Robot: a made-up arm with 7 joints.
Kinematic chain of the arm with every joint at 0, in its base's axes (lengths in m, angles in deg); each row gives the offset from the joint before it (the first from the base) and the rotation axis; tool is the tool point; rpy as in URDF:
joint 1: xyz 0 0 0.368 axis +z
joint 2: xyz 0 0 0 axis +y
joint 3: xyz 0 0 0.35 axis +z
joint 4: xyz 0.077 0 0 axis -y
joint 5: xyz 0.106 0 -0.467 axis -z
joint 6: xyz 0 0 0 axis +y
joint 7: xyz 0.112 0 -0.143 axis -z
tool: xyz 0 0 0 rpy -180 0 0
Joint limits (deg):
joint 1: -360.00..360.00
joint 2: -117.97..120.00
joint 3: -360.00..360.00
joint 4: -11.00..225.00
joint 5: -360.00..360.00
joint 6: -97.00..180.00
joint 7: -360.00..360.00
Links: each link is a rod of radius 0.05 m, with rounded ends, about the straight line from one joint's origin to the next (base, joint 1, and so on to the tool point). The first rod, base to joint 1, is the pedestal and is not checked.
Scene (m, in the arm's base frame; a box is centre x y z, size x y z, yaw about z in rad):
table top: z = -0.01
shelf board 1: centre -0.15 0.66 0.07 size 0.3 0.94 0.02 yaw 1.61
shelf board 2: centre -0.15 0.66 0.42 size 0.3 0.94 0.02 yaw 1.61
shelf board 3: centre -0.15 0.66 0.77 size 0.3 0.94 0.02 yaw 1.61
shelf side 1: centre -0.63 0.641 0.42 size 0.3 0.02 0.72 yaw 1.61
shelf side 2: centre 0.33 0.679 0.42 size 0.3 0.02 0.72 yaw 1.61
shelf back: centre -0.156 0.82 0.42 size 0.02 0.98 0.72 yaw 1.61
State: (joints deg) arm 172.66 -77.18 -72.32 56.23 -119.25 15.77 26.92
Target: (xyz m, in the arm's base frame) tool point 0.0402 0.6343 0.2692
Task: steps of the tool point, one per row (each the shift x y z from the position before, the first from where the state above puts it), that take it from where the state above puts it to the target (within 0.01 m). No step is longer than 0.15 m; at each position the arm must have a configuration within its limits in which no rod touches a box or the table.
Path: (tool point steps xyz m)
1: 0.0141 -0.1064 -0.0031
2: -0.0053 -0.1182 0.0031
3: -0.0233 0.0413 -0.1240
4: -0.0100 0.0005 -0.1240
5: -0.0008 -0.0345 -0.1104
6: 0.0130 0.0852 -0.0103
7: -0.0031 0.0889 0.0016
8: -0.0201 0.0859 0.0087

